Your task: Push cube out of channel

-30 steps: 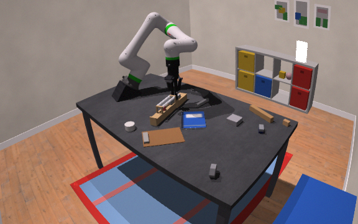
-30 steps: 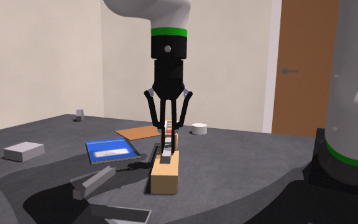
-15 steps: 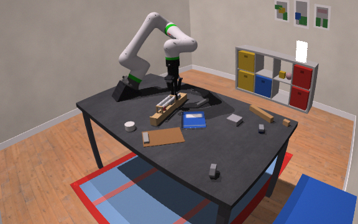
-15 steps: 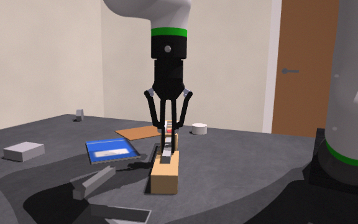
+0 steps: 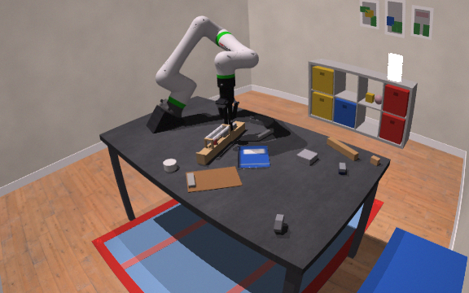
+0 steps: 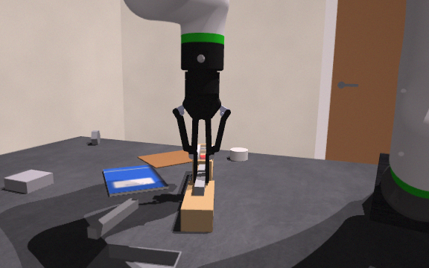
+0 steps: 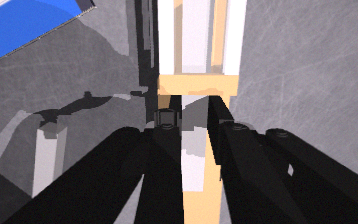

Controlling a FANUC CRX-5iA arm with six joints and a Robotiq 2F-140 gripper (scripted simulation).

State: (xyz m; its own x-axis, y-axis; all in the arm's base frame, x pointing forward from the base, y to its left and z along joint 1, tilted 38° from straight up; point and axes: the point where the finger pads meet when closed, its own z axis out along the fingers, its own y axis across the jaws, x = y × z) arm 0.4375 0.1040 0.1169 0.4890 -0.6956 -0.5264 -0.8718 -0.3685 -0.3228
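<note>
The pale grey stick is 9 cm ahead of my hand, 18 cm to the left of it and 7 cm below it. Round my hand: wooden channel (6 cm ahead, 10 cm to the right, 3 cm below); red cube (8 cm ahead, 14 cm to the right, 3 cm below); tray (7 cm behind, 28 cm to the left, 8 cm below).
</note>
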